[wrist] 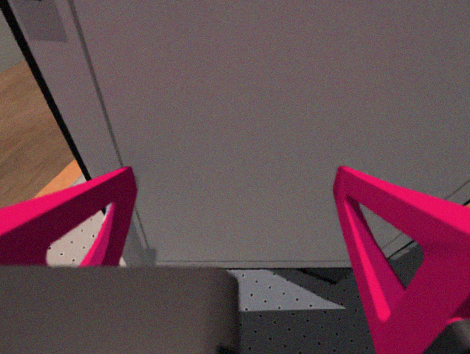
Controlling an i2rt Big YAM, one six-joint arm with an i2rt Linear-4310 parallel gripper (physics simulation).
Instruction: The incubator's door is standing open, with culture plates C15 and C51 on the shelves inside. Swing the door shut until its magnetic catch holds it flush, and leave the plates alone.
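Frame: origin at the arm's base, x back, y left, z down, level; centimetres.
Where they show: gripper, fingertip midpoint: (234,177).
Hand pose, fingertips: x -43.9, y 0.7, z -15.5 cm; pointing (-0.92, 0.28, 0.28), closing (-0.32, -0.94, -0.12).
After its pixels a point has its place.
The incubator's door (240,115) {x -48.1, y 1.8, z -15.6 cm} is a plain grey panel that fills most of the wrist view. A thin groove and a black line run down its left side, and its bottom edge crosses the lower middle, with dark shadow under it. From this close I cannot tell whether the door sits flush. Plates C15 and C51 do not show. My gripper (234,177) {x -43.9, y 0.7, z -15.5 cm} is open and empty, its two pink fingers wide apart in front of the door's lower part. Whether a fingertip touches the panel is not clear.
A perforated board (290,332) {x -47.7, y -12.1, z 23.1 cm} lies below the door, partly in dark shadow. An orange border (59,179) {x -59.1, y 40.2, z 24.4 cm} and a brown wooden surface (25,115) show at the left. A dark rounded block (115,310) {x -36.5, y 0.8, z -20.8 cm} hides the lower left of the view.
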